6 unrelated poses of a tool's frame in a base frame.
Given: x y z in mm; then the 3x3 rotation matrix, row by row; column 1 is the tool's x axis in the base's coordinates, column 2 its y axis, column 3 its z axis. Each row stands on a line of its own.
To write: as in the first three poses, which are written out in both.
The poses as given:
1:
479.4 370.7 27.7
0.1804 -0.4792 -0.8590
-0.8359 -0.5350 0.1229
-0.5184 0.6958 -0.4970
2:
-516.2 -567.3 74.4
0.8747 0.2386 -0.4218
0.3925 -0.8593 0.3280
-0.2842 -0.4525 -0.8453
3:
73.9 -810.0 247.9
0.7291 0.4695 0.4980
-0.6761 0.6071 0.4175
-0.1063 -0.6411 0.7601
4:
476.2 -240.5 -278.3
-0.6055 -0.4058 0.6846
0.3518 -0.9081 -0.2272
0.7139 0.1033 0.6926
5:
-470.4 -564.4 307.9
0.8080 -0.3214 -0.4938
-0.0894 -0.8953 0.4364
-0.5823 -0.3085 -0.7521
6:
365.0 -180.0 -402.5
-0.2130 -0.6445 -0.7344
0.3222 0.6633 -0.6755
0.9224 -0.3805 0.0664
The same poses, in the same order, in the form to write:
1:
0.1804 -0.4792 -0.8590 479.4
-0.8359 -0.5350 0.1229 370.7
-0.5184 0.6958 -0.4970 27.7
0 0 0 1

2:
0.8747 0.2386 -0.4218 -516.2
0.3925 -0.8593 0.3280 -567.3
-0.2842 -0.4525 -0.8453 74.4
0 0 0 1

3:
0.7291 0.4695 0.4980 73.9
-0.6761 0.6071 0.4175 -810.0
-0.1063 -0.6411 0.7601 247.9
0 0 0 1

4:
-0.6055 -0.4058 0.6846 476.2
0.3518 -0.9081 -0.2272 -240.5
0.7139 0.1033 0.6926 -278.3
0 0 0 1

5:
0.8080 -0.3214 -0.4938 -470.4
-0.0894 -0.8953 0.4364 -564.4
-0.5823 -0.3085 -0.7521 307.9
0 0 0 1

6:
-0.2130 -0.6445 -0.7344 365.0
0.3222 0.6633 -0.6755 -180.0
0.9224 -0.3805 0.0664 -402.5
0 0 0 1

